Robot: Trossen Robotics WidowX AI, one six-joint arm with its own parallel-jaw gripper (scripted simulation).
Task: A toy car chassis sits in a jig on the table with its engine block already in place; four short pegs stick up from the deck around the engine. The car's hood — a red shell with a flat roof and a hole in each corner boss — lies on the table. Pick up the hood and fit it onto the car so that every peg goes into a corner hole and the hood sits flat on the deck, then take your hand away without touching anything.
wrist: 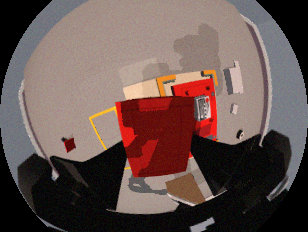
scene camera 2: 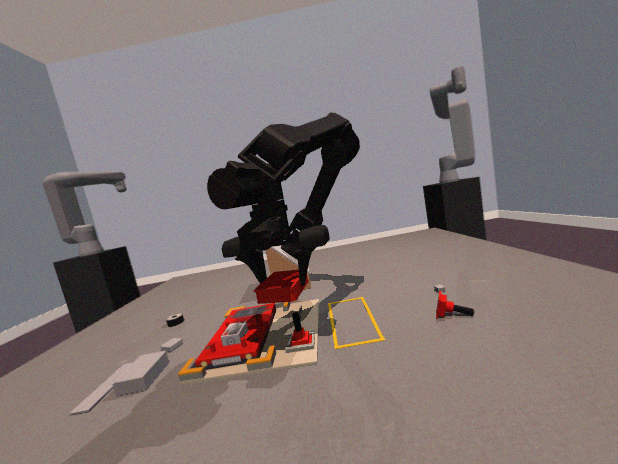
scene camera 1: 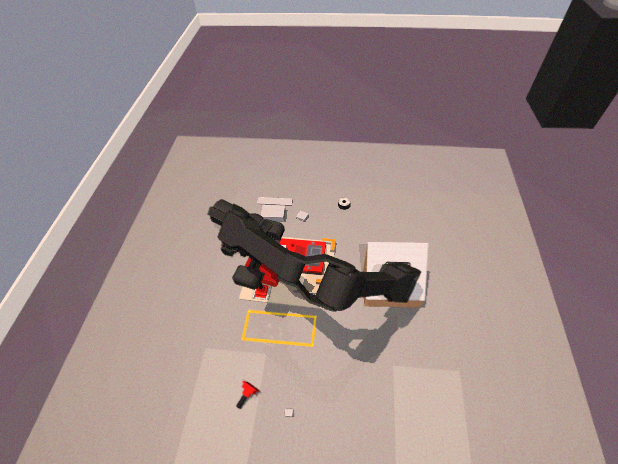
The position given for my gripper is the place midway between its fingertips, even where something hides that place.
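Note:
There is a hood (scene camera 2: 284, 286), and I can see the hood in the wrist view as well (wrist: 156, 131). It is my gripper (scene camera 2: 284, 287) that carries the hood, and I also see the gripper at (wrist: 157, 140) and at (scene camera 1: 264, 269).

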